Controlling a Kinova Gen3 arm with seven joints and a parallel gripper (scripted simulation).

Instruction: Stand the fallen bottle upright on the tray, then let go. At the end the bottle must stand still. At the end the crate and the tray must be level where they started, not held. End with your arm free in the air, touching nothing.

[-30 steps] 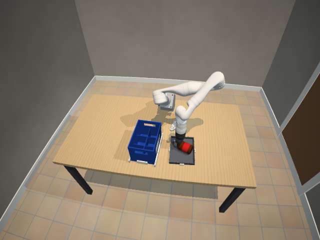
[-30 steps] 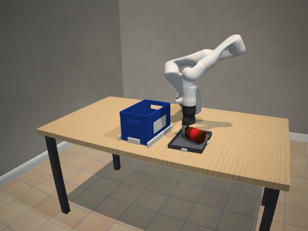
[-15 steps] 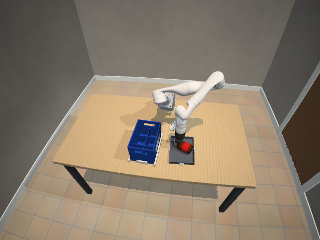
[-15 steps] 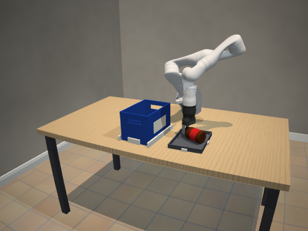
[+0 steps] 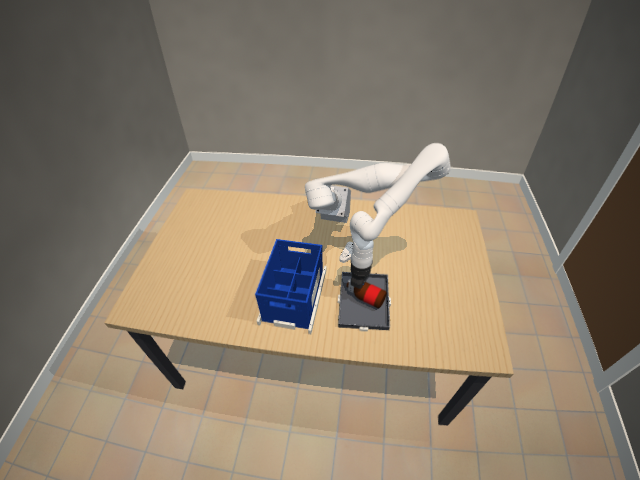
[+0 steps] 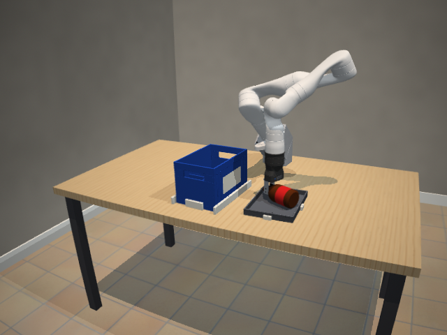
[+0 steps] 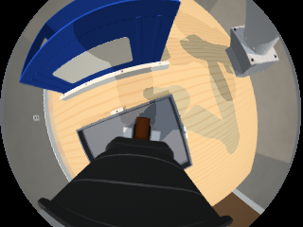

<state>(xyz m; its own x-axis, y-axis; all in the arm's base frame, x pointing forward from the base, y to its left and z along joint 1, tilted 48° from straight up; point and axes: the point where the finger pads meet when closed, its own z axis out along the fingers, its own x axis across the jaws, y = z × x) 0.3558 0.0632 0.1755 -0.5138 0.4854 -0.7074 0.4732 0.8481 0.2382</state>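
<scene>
My gripper is now 4 cm short of the brown bottle, 4 cm to the right of it and 1 cm above it. The rest, counted from my hand: blue crate: 3 cm behind, 23 cm to the right, 4 cm above; then dark grey tray: 5 cm ahead, 3 cm to the left, 4 cm below.
</scene>
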